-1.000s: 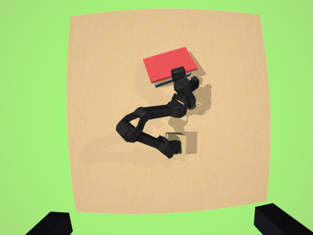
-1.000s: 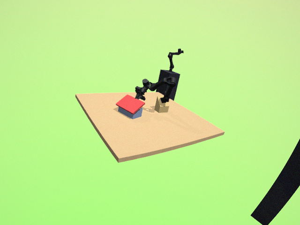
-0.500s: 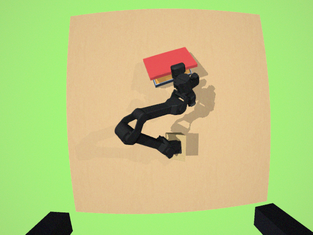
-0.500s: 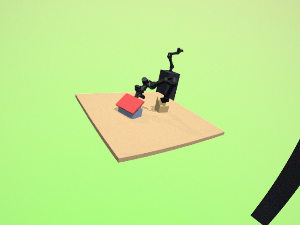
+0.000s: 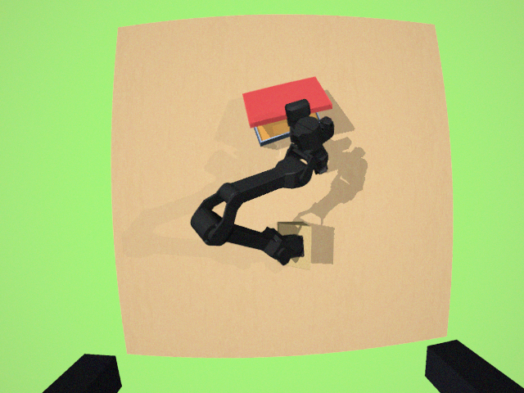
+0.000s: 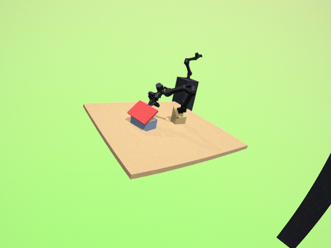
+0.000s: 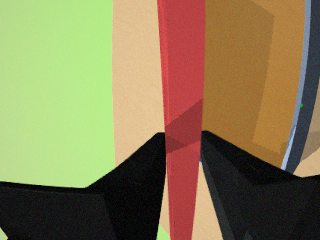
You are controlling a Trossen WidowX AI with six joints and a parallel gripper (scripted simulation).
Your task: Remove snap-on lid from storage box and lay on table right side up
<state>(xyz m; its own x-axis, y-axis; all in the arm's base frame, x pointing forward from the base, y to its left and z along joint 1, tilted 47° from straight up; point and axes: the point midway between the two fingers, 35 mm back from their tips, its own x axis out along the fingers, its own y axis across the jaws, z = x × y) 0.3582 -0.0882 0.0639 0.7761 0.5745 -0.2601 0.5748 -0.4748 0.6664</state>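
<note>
The lid lies 6 cm ahead of my gripper tip, 1 cm to the left of it and 5 cm below it. The rest, counted from my gripper tip: storage box: 3 cm ahead, 1 cm to the left, 14 cm below.
</note>
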